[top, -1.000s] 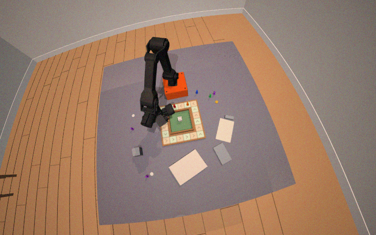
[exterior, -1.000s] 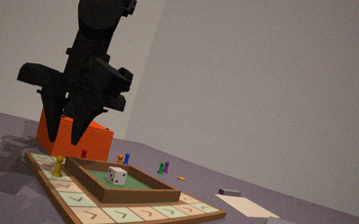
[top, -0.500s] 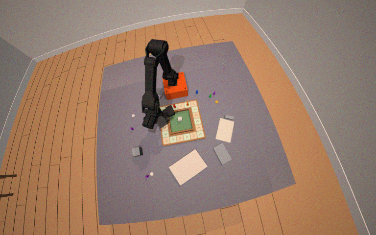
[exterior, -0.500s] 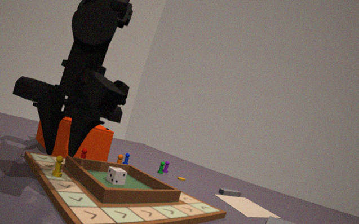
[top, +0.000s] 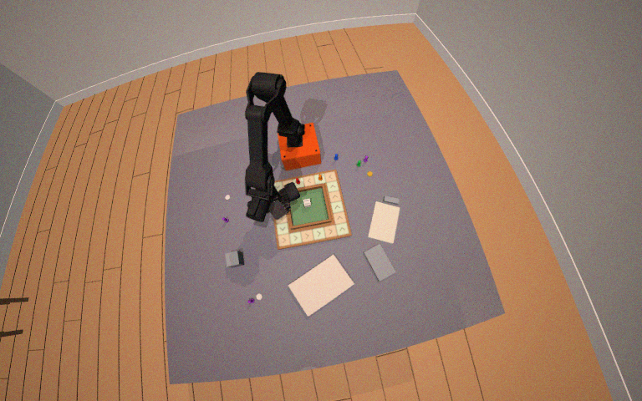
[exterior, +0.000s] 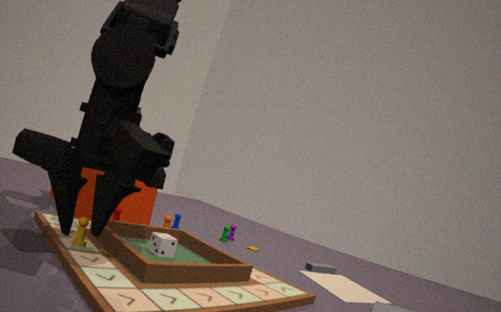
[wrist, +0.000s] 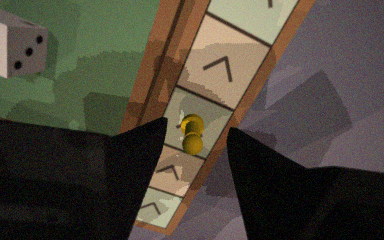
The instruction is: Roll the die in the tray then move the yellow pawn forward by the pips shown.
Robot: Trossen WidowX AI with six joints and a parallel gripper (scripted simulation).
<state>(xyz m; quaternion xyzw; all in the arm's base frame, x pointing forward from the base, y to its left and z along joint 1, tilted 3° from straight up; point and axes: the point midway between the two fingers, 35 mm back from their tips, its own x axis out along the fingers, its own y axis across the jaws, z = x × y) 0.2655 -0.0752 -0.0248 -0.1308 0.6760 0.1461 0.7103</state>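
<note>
Right now my gripper tip is 11 cm to the right of the white die and 1 cm past it. Round my gripper tip: red pawn: 11 cm behind, 8 cm to the left; tray: 12 cm to the left, 2 cm below; yellow pawn: right at my gripper tip.
</note>
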